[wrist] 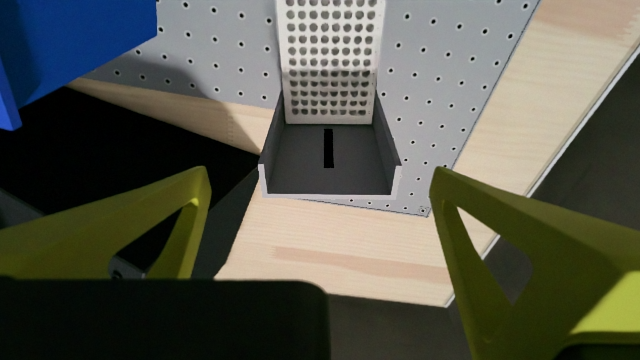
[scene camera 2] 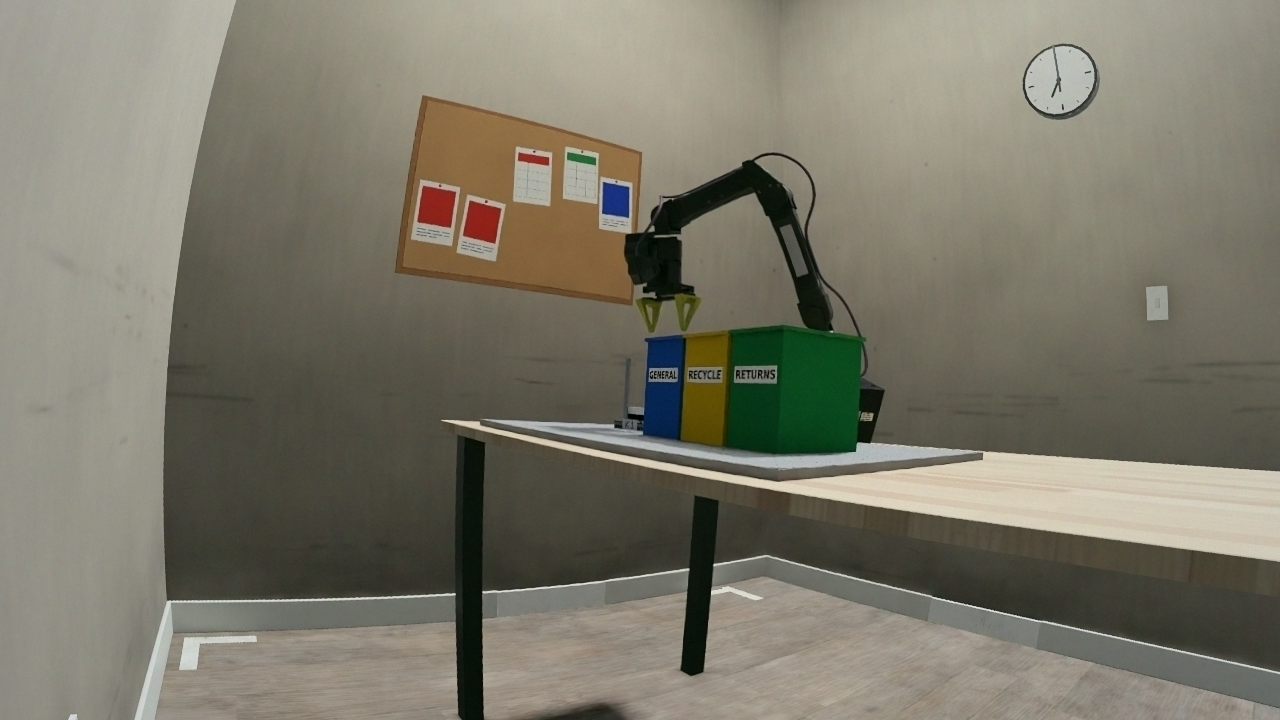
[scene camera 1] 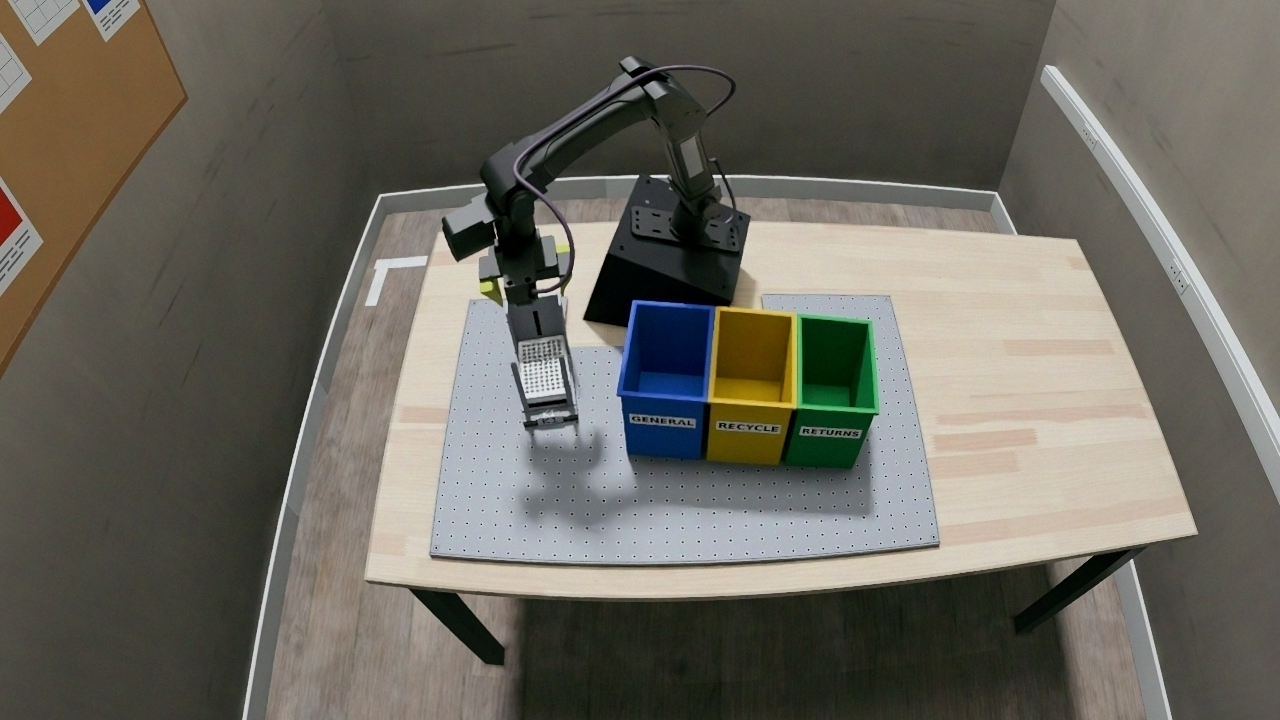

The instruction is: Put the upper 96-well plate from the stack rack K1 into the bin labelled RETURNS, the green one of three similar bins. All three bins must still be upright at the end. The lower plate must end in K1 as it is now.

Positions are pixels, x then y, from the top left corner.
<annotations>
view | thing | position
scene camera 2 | my gripper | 667,331
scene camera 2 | green returns bin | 793,390
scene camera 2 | yellow recycle bin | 706,391
</annotations>
